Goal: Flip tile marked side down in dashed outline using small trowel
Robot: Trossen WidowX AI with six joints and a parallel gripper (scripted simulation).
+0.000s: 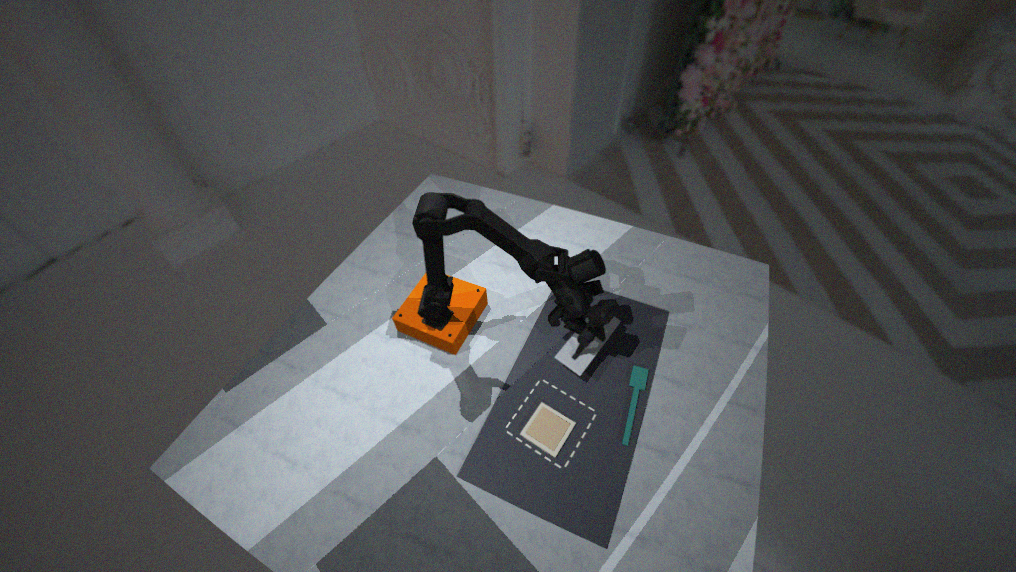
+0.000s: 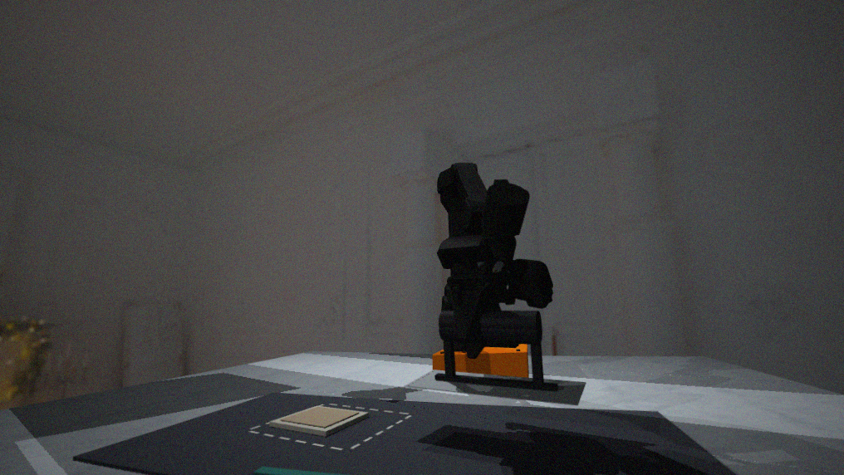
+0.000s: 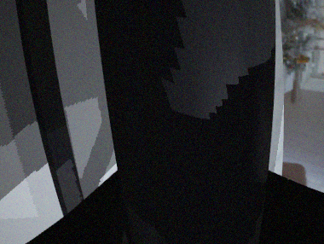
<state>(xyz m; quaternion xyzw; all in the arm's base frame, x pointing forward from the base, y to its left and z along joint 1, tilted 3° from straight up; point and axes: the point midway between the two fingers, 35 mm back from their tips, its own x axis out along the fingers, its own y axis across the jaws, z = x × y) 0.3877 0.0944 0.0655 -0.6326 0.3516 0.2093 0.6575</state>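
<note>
The small trowel is 30 mm behind my gripper tip and 10 mm below it. From my gripper tip the other things lie so: dark mat: 10 mm behind, 70 mm to the right, 130 mm below; then teal trowel: 130 mm ahead, 50 mm to the right, 100 mm below; then tile: 30 mm behind, 210 mm to the right, 100 mm below.
</note>
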